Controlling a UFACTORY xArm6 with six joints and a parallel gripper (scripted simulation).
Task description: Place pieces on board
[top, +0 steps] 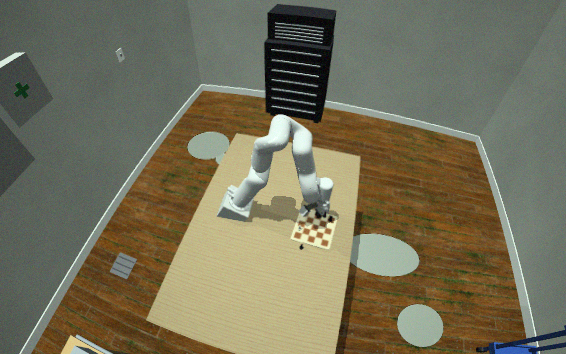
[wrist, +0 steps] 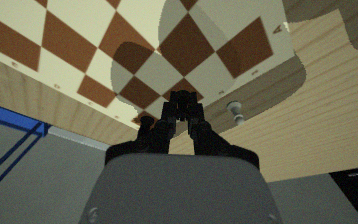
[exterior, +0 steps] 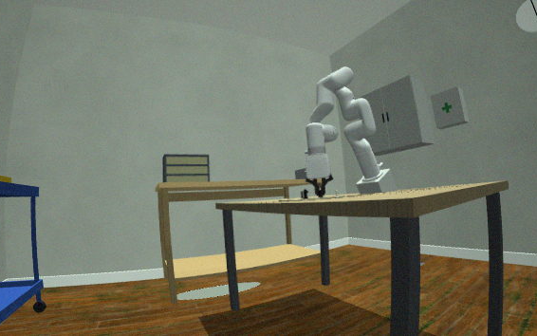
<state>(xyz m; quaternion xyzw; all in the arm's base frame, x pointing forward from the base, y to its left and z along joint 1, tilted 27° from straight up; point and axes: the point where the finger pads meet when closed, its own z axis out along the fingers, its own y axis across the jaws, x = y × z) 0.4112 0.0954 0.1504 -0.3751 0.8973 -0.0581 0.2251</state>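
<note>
The black chess piece lies 10 mm below my hand. Round my hand: chessboard (80 mm to the right, 30 mm below); then white pawn (60 mm to the left, 40 mm behind, 20 mm below).
</note>
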